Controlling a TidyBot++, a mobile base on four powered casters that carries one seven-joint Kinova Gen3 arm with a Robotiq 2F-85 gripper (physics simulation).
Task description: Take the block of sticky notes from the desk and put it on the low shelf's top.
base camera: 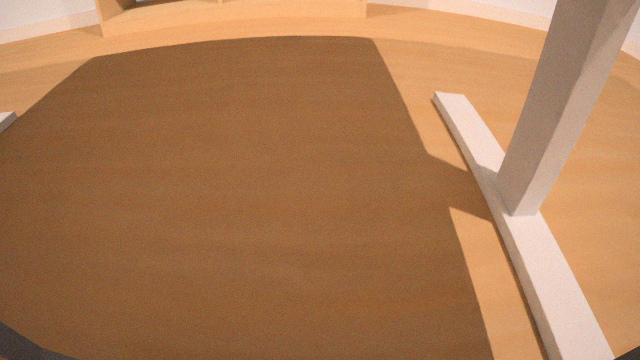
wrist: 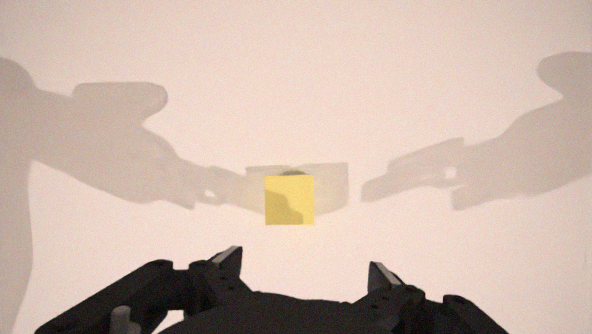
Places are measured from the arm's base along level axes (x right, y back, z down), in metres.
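Pixels of known places: gripper, between the fingertips: (wrist: 303, 268).
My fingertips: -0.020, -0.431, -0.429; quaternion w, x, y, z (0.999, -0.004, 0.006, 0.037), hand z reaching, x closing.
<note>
Ahead of a thing's pixels: the offset from my fingertips to its top centre, as dx, dy, dz. "*": to the spot under its first point. Level surfaces: height alone.
The yellow block of sticky notes {-0.016, -0.040, +0.067} (wrist: 292, 200) sits on the pale desk top {dz +0.106} (wrist: 310, 75) in the wrist view, a little below the middle. A shadow falls on the left part of its top. My gripper (wrist: 303, 268) is open and empty, with its two fingertips at the bottom of the wrist view. The block lies ahead of the fingertips, between their lines and slightly left of centre, apart from both. The lower part of a wooden shelf (base camera: 300, 10) shows at the top of the base camera view; its top is out of view.
In the base camera view, a white desk leg {* +0.311, -0.002, +0.649} (base camera: 545, 125) stands at the right on a long white foot (base camera: 555, 280). The end of another white foot {* -0.887, -0.255, +0.807} (base camera: 6, 120) shows at the left edge. A large shadow lies on the wooden floor {dz +0.826} (base camera: 240, 190). Arm shadows cross the desk top.
</note>
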